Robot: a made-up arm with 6 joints. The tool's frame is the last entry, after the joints. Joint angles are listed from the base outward.
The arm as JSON. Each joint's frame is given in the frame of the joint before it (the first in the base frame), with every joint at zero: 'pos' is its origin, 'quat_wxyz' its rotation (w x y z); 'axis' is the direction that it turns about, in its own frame. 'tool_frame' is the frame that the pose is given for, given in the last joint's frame.
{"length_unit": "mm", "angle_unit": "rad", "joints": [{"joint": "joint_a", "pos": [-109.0, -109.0, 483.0], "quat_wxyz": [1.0, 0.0, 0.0, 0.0], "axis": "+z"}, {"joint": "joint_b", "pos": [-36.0, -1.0, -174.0], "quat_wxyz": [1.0, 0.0, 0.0, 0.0], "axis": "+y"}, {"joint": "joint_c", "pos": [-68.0, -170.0, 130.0], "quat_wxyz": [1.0, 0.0, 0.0, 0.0], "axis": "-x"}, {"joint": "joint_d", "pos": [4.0, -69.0, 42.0], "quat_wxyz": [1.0, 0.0, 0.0, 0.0], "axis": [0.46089, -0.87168, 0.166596]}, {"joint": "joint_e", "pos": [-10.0, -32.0, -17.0], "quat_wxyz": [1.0, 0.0, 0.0, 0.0], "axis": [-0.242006, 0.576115, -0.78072]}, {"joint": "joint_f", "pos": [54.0, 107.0, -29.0], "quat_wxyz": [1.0, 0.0, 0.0, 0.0], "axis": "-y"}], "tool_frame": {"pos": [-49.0, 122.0, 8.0], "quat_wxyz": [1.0, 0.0, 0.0, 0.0]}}
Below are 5 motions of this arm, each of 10 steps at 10 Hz.
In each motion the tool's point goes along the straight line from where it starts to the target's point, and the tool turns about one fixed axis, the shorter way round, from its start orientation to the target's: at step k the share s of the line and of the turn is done. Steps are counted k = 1, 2, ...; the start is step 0. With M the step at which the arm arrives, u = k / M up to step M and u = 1 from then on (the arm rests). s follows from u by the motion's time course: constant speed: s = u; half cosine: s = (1 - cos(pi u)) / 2; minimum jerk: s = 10 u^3 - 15 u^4 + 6 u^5.
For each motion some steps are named. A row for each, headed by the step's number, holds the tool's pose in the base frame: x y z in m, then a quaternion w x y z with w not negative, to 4 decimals.
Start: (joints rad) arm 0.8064 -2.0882 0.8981 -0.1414 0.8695 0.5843
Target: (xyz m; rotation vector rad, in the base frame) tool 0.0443 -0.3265 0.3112 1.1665 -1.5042 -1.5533
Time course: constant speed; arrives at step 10
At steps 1, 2, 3, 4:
1: 0.0212 -0.3099 0.3163 0.5028 0.2195 -0.6568 -0.5173
2: 0.0238 -0.3117 0.3157 0.4863 0.2462 -0.6508 -0.5285
3: 0.0263 -0.3136 0.3152 0.4692 0.2726 -0.6441 -0.5391
4: 0.0289 -0.3154 0.3146 0.4516 0.2988 -0.6366 -0.5491

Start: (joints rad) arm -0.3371 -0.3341 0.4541 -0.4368 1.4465 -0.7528
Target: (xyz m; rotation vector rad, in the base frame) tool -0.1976 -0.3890 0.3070 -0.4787 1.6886 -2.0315
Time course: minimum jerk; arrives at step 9
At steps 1, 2, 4, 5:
1: -0.2359 -0.3974 0.3230 0.3201 0.0152 0.4447 -0.8364
2: -0.2334 -0.3969 0.3219 0.3147 0.0027 0.4570 -0.8319
4: -0.2210 -0.3941 0.3167 0.2864 -0.0591 0.5153 -0.8056
5: -0.2130 -0.3924 0.3134 0.2668 -0.0987 0.5506 -0.7848

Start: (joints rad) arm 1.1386 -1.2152 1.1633 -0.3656 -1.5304 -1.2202
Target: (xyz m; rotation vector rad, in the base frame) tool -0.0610 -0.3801 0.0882 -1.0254 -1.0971 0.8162
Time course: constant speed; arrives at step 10
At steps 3, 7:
3: -0.1197 -0.3910 0.0978 0.6848 -0.5430 -0.3337 0.3534
7: -0.0862 -0.3848 0.0923 0.6712 -0.4932 -0.4213 0.3587

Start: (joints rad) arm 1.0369 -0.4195 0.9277 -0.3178 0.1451 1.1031
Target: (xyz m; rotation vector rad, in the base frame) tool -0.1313 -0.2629 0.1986 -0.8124 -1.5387 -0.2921
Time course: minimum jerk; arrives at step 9
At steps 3, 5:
3: -0.0242 -0.2686 0.2650 0.6036 -0.2643 -0.7035 0.2663
5: -0.0775 -0.2658 0.2319 0.6327 -0.3163 -0.7032 0.0715

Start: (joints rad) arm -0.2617 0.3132 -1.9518 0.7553 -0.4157 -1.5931
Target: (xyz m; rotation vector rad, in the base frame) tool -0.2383 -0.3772 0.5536 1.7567 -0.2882 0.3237
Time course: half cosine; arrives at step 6
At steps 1, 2, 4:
1: -0.3003 -0.3724 0.5390 0.5745 0.7912 -0.0760 0.1954
2: -0.2881 -0.3734 0.5419 0.5834 0.7862 -0.0857 0.1848
4: -0.2549 -0.3759 0.5497 0.6068 0.7714 -0.1121 0.1555

